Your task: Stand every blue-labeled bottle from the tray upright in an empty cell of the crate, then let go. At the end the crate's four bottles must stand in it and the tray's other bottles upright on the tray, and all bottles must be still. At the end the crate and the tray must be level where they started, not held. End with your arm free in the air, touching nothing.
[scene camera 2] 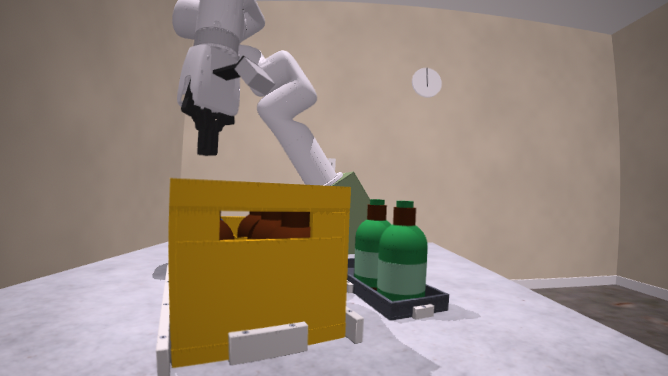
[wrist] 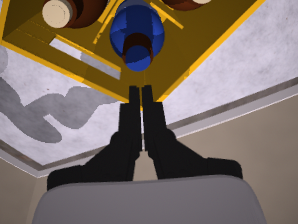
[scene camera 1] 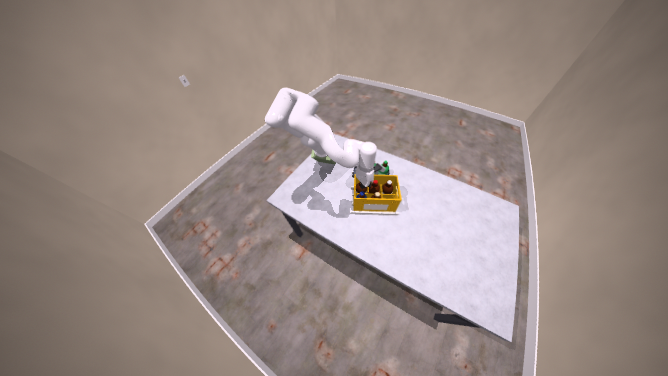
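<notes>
You'd see the gripper (scene camera 2: pixel 207 155) here, and the wrist view has the gripper too (wrist: pixel 140 99). There's a yellow crate (scene camera 2: pixel 216 287), and the wrist view has the yellow crate as well (wrist: pixel 185 48). There's also a dark tray (scene camera 2: pixel 393 310), but in the wrist view the dark tray is out of frame.
</notes>
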